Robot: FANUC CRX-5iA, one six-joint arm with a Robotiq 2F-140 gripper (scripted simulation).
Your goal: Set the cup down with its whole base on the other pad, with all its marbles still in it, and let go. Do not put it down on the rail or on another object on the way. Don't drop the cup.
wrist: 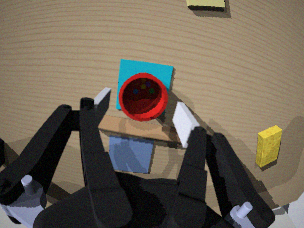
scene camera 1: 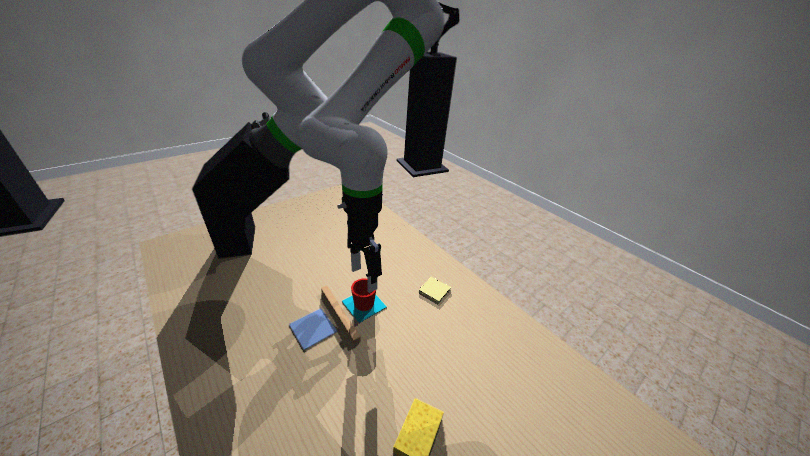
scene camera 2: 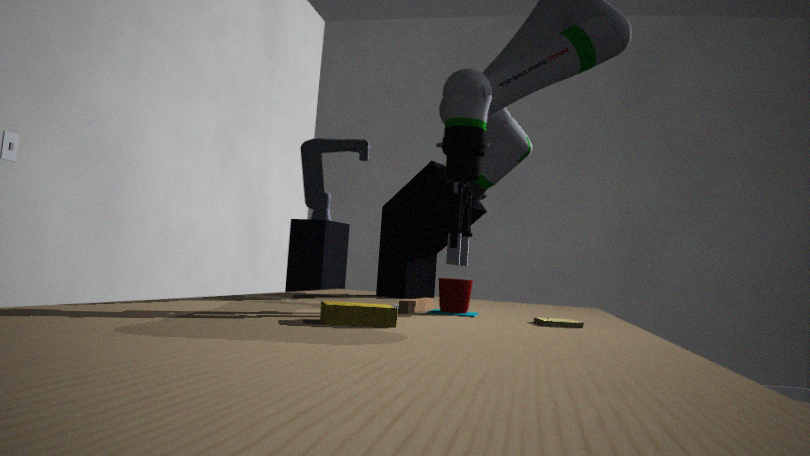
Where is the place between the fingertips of my gripper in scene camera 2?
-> At 457, 265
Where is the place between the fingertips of my gripper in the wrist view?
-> At 143, 104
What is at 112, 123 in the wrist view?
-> A wooden rail.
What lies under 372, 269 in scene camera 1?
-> My gripper.
